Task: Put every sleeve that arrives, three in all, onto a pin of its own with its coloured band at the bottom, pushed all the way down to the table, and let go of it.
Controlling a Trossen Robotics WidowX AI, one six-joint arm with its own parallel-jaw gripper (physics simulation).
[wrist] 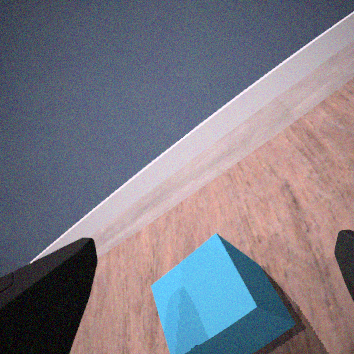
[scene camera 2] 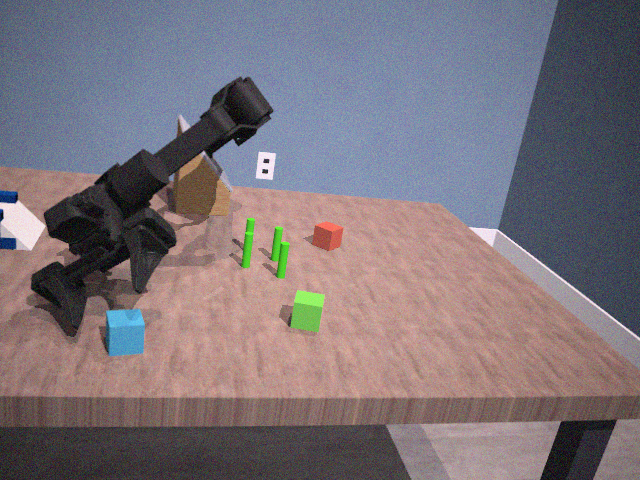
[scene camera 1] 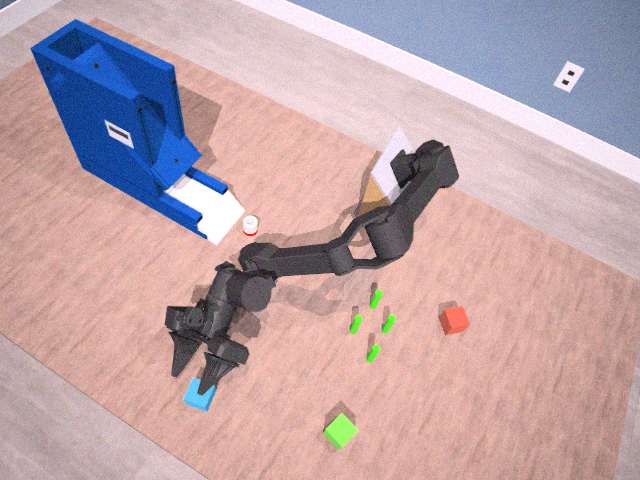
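A white sleeve (scene camera 1: 250, 224) stands upright with its red band at the bottom, just off the white chute's lip in scene camera 1. Several green pins (scene camera 1: 388, 323) (scene camera 2: 282, 259) stand bare and upright on the table, right of the arm. My gripper (scene camera 1: 188, 383) (scene camera 2: 106, 312) (wrist: 221, 249) is open and empty, tilted above the table near its front left edge, well away from the sleeve and the pins. A blue cube (scene camera 1: 195, 400) (scene camera 2: 125, 335) (wrist: 205, 295) lies beyond the fingertips, partly overlapped by one finger in scene camera 1. The arm hides some of the table behind it.
A blue dispenser (scene camera 1: 98, 108) with a white chute (scene camera 1: 219, 211) stands at the left. A red cube (scene camera 1: 454, 320) (scene camera 2: 327, 236) lies right of the pins, a green cube (scene camera 1: 340, 430) (scene camera 2: 307, 311) in front. A wooden block with a pale roof (scene camera 1: 387, 165) (scene camera 2: 199, 191) stands near the arm's base.
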